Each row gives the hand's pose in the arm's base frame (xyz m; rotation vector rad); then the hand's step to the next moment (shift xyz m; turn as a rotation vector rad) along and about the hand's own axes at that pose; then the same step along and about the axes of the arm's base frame.
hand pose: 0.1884 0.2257 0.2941 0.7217 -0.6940 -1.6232
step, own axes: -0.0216 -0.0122 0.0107 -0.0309 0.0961 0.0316
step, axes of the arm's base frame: -0.0128 0.0238 -0.0008 0.0395 0.0174 0.0966
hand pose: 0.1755 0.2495 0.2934 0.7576 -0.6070 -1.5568
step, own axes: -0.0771 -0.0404 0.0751 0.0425 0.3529 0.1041
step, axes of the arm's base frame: -0.0798 0.0780 0.0276 0.1471 -0.0901 0.3277
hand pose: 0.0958 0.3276 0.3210 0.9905 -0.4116 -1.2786
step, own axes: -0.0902 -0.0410 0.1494 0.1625 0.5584 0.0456
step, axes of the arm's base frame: -0.1620 0.0273 0.0718 0.3490 -0.1849 0.4293
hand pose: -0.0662 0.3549 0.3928 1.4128 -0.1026 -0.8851
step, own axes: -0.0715 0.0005 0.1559 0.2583 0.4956 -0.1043
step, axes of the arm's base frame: -0.1352 -0.0839 0.0639 0.4683 -0.1141 0.3015
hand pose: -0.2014 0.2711 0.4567 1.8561 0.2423 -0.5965
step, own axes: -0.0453 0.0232 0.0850 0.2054 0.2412 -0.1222
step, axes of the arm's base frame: -0.0524 -0.0816 0.0204 0.3160 0.0010 0.1243
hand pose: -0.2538 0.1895 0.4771 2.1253 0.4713 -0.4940
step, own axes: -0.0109 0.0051 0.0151 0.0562 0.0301 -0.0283
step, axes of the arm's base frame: -0.0093 -0.0169 0.0009 0.0676 0.0155 0.0070
